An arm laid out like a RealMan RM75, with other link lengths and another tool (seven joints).
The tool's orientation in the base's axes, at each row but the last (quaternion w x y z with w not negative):
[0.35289 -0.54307 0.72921 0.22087]
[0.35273 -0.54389 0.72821 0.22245]
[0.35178 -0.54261 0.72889 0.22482]
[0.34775 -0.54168 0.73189 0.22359]
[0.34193 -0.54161 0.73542 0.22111]
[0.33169 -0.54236 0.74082 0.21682]
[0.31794 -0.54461 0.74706 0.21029]
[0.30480 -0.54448 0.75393 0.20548]
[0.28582 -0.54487 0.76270 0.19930]
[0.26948 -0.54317 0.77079 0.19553]
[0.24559 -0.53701 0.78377 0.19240]
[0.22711 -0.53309 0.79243 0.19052]
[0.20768 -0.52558 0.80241 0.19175]
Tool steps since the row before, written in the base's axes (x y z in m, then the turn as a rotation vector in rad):
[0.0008 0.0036 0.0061 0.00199 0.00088 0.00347]
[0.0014 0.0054 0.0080 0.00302 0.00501 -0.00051]
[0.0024 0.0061 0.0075 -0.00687 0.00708 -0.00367]
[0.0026 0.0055 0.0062 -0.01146 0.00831 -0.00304]
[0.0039 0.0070 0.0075 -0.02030 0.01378 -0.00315]
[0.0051 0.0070 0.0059 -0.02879 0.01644 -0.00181]
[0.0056 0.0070 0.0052 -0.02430 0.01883 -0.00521]
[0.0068 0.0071 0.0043 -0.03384 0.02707 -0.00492]
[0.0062 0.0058 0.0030 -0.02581 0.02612 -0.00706]
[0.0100 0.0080 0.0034 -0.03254 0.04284 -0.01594]
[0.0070 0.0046 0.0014 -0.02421 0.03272 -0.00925]
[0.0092 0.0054 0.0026 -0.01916 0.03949 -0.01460]
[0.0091 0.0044 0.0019 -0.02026 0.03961 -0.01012]
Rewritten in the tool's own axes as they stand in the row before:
[-0.0070 0.0000 -0.0012 -0.00350 -0.00182 -0.00110]
[-0.0097 -0.0001 -0.0010 -0.00328 -0.00129 0.00470]
[-0.0099 -0.0008 0.0001 -0.00058 0.00891 0.00557]
[-0.0086 -0.0010 0.0005 -0.00105 0.01362 0.00479]
[-0.0108 -0.0018 0.0009 -0.00291 0.02373 0.00634]
[-0.0099 -0.0028 0.0020 -0.00401 0.03257 0.00506]
[-0.0096 -0.0032 0.0023 -0.00416 0.02918 0.01016]
[-0.0094 -0.0042 0.0030 -0.00798 0.04086 0.01298]
[-0.0076 -0.0040 0.0027 -0.00785 0.03298 0.01577]
[-0.0106 -0.0067 0.0041 -0.01274 0.04482 0.03125]
[-0.0064 -0.0049 0.0027 -0.01165 0.03374 0.02163]
[-0.0086 -0.0065 0.0022 -0.01543 0.03115 0.03052]
[-0.0077 -0.0066 0.0019 -0.01752 0.03261 0.02667]

